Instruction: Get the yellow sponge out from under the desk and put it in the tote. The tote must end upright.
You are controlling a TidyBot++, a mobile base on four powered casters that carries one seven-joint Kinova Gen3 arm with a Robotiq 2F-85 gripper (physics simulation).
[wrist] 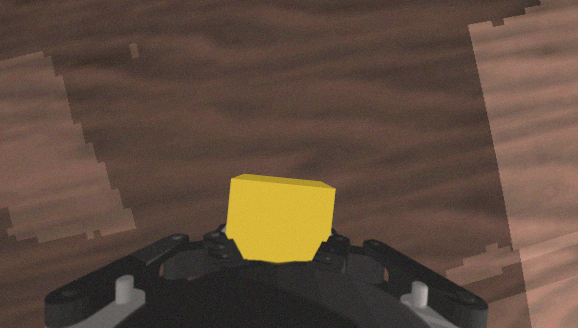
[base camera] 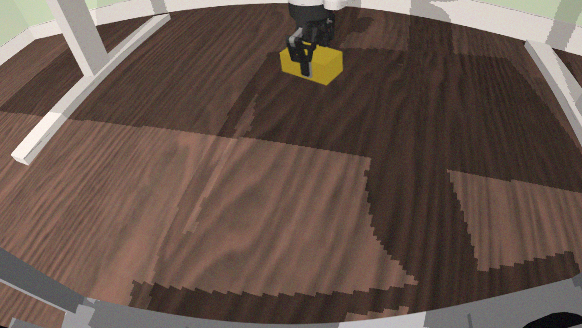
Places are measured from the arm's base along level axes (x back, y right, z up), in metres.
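Pixels of known places: gripper, between the fingertips: (wrist: 277, 231) (base camera: 315, 68).
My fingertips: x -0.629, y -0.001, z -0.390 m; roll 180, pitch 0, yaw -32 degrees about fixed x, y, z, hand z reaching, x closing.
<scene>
Behind a point stands the place of what it marks.
The yellow sponge (base camera: 330, 69) {x -0.593, y 0.025, z -0.369 m} (wrist: 281, 215) {x -0.615, y 0.018, z -0.351 m} is a block at the upper middle of the base camera view, in the shaded area between the white desk feet. My gripper (base camera: 316, 59) {x -0.629, y -0.001, z -0.390 m} (wrist: 277, 231) {x -0.629, y -0.001, z -0.390 m} is shut on the sponge, with a finger against each of two opposite sides in the wrist view. In the base camera view the near finger lies on the sponge's front side, and the far finger is mostly hidden. Whether the sponge's underside touches the floor is unclear. The tote does not show in either view.
A white desk foot (base camera: 95, 81) {x -0.724, y -0.593, z -0.380 m} with an upright leg (base camera: 78, 37) {x -0.750, y -0.602, z -0.246 m} runs along the left. Another white desk foot (base camera: 557, 80) is at the right edge. A pale wall base runs along the back. Grey parts of the robot's base (base camera: 225, 317) {x -0.151, y -0.080, z -0.287 m} border the bottom.
</scene>
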